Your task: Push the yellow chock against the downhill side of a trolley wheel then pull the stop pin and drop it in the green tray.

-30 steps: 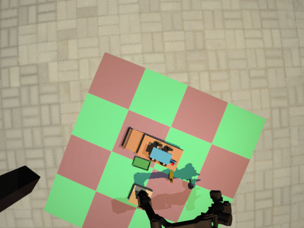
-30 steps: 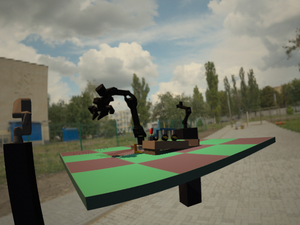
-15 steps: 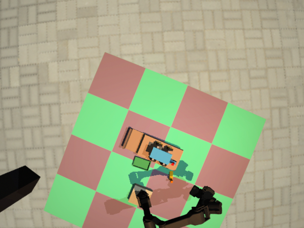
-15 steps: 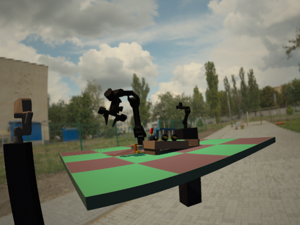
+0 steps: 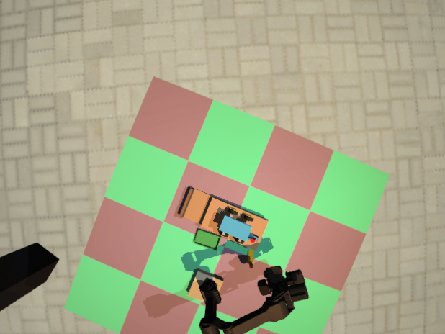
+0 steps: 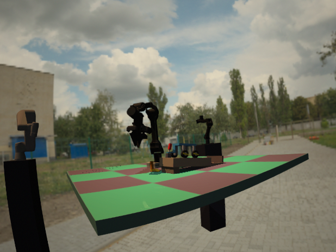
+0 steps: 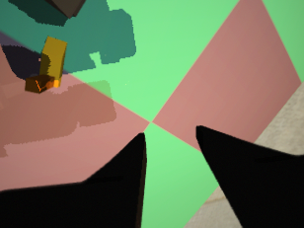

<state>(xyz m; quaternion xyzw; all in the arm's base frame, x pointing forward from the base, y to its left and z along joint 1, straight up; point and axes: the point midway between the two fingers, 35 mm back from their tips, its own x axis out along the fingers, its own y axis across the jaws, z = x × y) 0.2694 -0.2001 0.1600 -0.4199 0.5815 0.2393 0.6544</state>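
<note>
My gripper tip is 140 mm above the yellow chock, 110 mm to the right of it and 50 mm past it. The rest, counted from my gripper tip: red-headed stop pin: 180 mm to the left, 50 mm ahead, 40 mm below; green tray: 340 mm to the left, 170 mm below, 100 mm behind; blue trolley: 270 mm to the left, 50 mm below, 50 mm ahead.
</note>
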